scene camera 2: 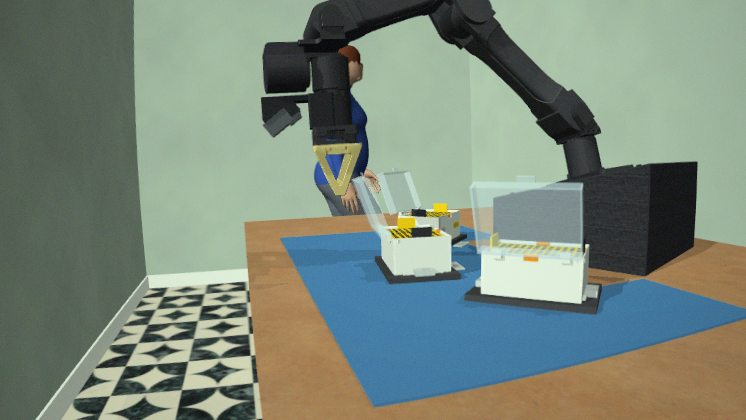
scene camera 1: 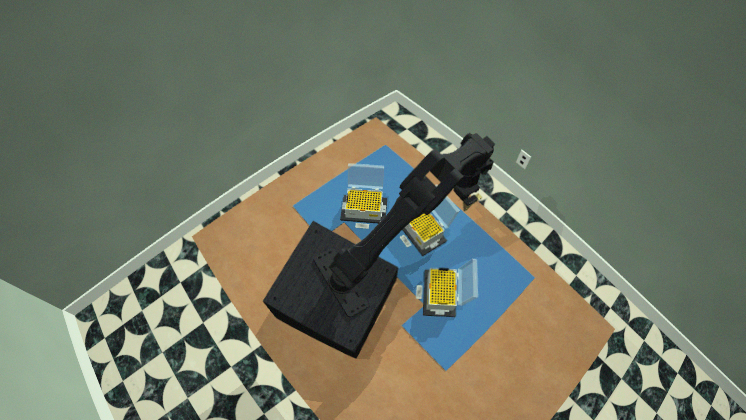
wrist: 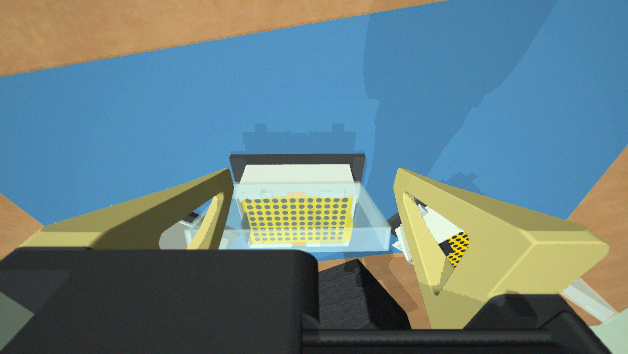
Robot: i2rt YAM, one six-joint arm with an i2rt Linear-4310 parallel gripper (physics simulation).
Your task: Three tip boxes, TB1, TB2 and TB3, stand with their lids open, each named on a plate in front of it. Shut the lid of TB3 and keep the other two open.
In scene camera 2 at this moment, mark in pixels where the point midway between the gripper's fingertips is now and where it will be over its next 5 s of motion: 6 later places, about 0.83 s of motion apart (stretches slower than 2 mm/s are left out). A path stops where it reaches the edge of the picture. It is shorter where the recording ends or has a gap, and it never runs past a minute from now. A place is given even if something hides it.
The gripper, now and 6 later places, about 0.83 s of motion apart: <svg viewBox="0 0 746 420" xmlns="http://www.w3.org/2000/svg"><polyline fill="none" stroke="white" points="338,192 345,193 377,191 399,191 431,206 422,211 420,218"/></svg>
